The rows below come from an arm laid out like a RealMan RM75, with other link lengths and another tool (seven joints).
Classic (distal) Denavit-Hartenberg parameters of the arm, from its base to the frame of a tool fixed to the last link. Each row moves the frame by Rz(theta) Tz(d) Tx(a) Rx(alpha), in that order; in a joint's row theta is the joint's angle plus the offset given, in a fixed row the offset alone. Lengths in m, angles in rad.
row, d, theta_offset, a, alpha
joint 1, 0.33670, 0.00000, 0.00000, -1.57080
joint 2, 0.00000, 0.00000, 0.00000, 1.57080
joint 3, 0.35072, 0.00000, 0.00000, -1.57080
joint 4, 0.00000, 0.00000, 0.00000, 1.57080
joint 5, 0.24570, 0.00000, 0.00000, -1.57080
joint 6, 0.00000, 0.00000, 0.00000, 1.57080
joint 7, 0.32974, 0.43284, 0.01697, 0.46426
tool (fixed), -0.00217, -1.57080, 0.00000, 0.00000
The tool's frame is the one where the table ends.
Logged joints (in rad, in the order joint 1, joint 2, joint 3, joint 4, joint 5, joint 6, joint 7), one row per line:
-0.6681 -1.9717 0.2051 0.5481 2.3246 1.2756 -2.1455
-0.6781 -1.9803 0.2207 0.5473 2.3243 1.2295 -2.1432
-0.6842 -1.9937 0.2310 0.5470 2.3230 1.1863 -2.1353
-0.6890 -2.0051 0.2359 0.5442 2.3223 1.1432 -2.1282
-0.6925 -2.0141 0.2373 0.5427 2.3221 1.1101 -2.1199
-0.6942 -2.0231 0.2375 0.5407 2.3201 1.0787 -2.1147
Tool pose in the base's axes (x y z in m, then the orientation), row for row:
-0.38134 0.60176 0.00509 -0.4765 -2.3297 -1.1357
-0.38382 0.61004 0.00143 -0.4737 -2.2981 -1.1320
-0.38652 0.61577 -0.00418 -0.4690 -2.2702 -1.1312
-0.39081 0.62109 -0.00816 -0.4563 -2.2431 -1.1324
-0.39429 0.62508 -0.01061 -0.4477 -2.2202 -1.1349
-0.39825 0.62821 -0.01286 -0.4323 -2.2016 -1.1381
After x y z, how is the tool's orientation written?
As a rotation vector, in radians.
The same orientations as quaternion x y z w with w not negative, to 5 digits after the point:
-0.17506 -0.85588 -0.41723 0.25049
-0.17533 -0.85058 -0.41898 0.26499
-0.17469 -0.84558 -0.42134 0.27740
-0.17101 -0.84067 -0.42440 0.28967
-0.16861 -0.83618 -0.42743 0.29947
-0.16349 -0.83262 -0.43042 0.30782

